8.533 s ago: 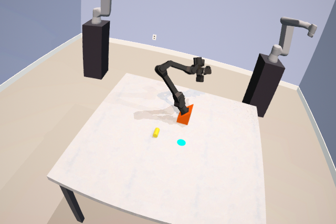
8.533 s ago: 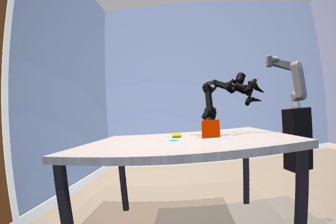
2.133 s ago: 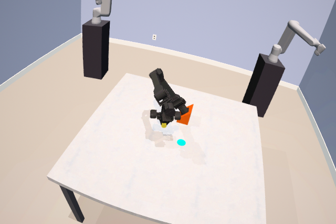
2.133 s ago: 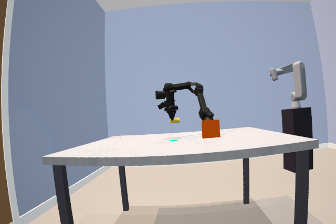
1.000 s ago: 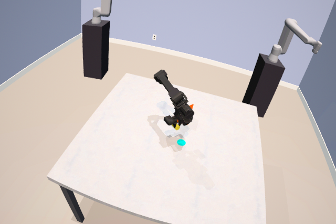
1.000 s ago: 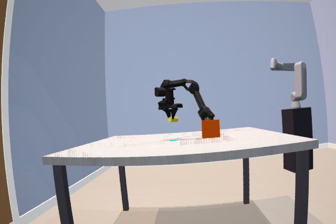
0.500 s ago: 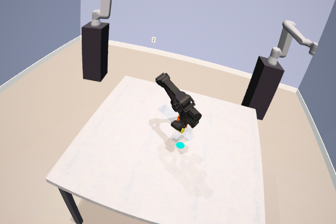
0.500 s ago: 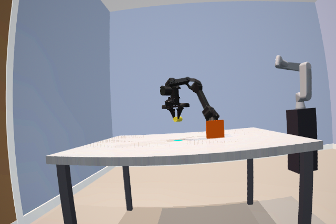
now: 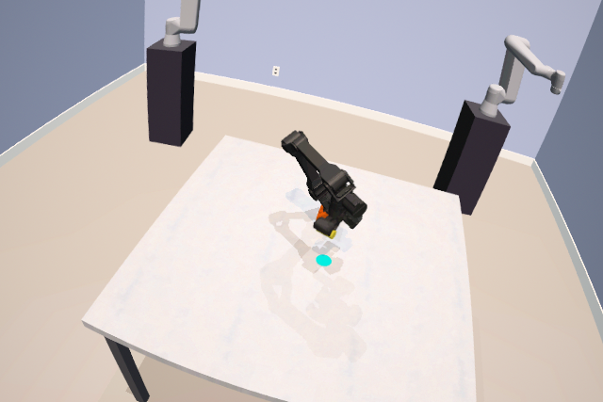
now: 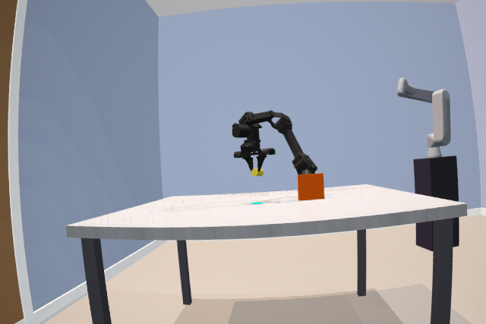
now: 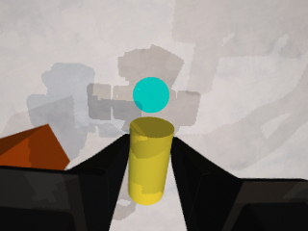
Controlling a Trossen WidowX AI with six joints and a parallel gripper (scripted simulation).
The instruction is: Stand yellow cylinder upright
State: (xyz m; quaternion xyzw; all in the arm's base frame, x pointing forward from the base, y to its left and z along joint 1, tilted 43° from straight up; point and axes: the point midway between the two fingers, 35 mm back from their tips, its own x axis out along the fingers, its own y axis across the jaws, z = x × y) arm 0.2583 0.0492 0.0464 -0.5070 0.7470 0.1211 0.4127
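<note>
Now: the cyan circle 14 cm below my gripper tip. Also, from my gripper tip: yellow tall cylinder (1 cm behind, 2 cm to the right).
</note>
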